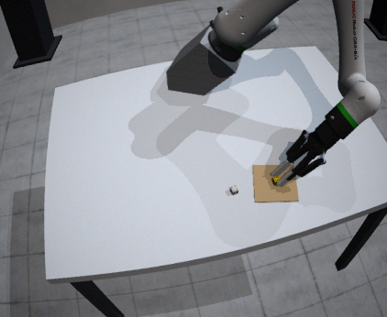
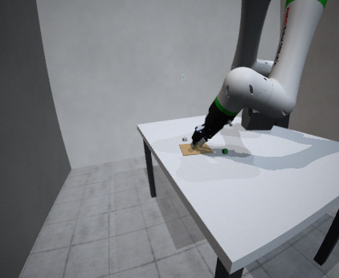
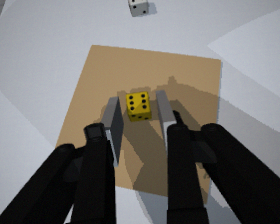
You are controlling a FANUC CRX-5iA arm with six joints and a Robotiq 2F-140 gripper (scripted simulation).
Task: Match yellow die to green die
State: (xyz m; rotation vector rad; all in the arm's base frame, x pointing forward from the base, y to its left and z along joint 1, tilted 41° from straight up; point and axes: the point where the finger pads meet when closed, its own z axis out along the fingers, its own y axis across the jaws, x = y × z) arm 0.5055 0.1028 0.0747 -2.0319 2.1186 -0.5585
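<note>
Now: hand 20 mm to the left of the yellow die, 20 mm above it and 10 mm short of it. Also, from my hand: white die: 160 mm to the right, 30 mm below, 20 mm ahead; green die: 100 mm behind, 80 mm to the left, 30 mm below; tan mat: 40 mm below, 20 mm to the right, 10 mm ahead.
</note>
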